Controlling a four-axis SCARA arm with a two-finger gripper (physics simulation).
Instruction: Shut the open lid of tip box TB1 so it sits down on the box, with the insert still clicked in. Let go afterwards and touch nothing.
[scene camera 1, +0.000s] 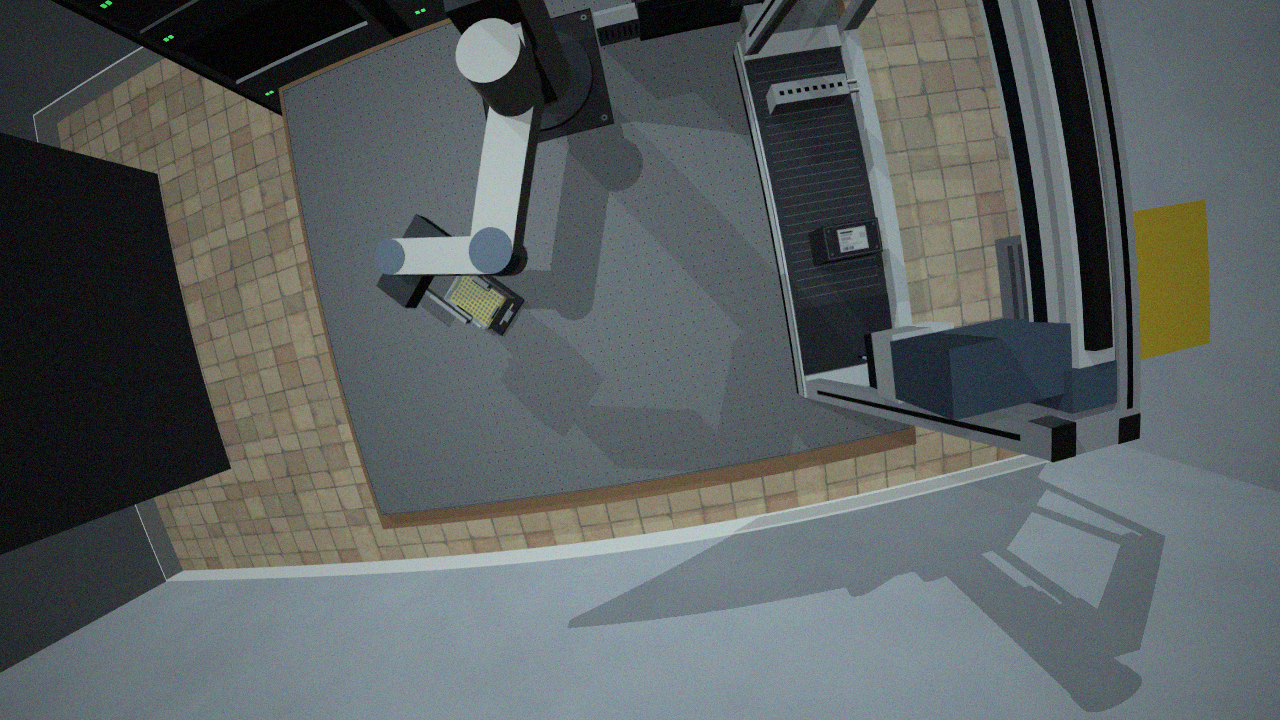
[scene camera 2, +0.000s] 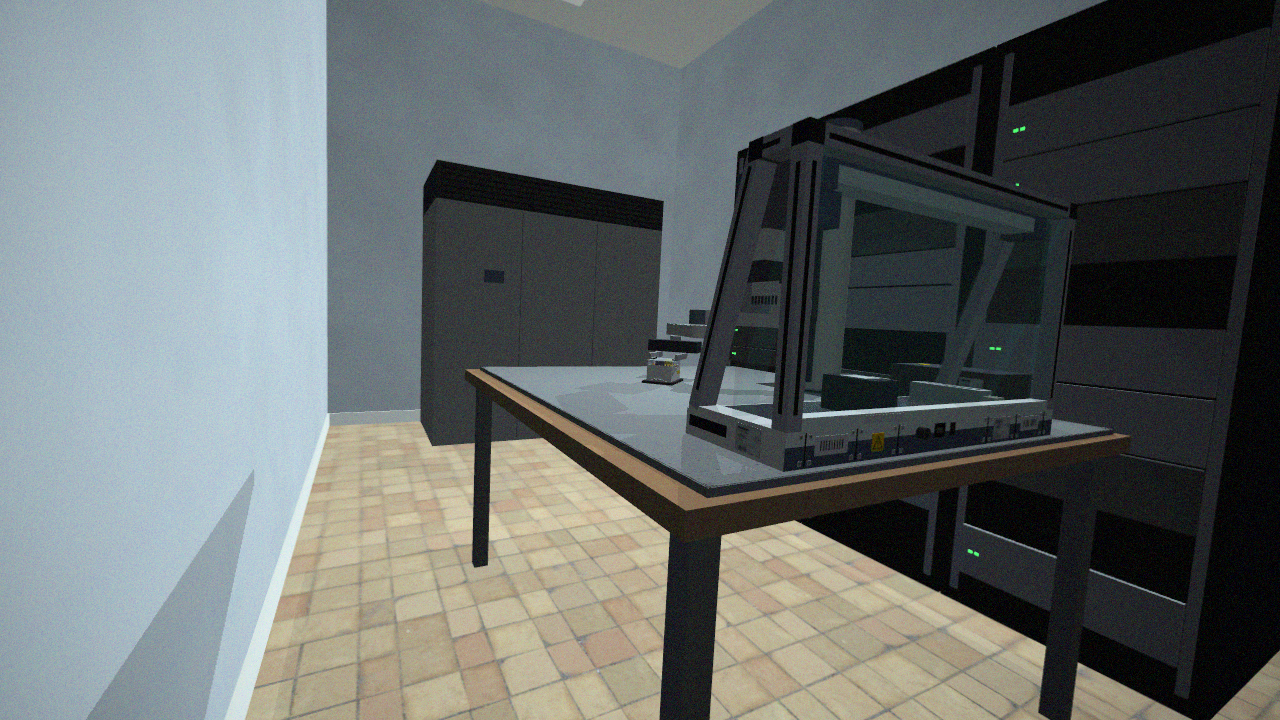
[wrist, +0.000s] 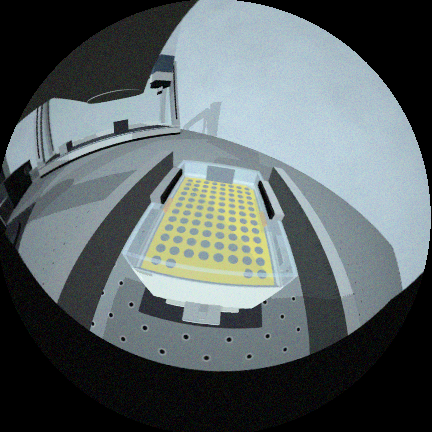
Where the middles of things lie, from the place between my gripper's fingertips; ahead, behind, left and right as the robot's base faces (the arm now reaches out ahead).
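You'd find the clear lid (scene camera 1: 482, 305) 20 mm below my hand, 20 mm behind it and 20 mm to the right of it.
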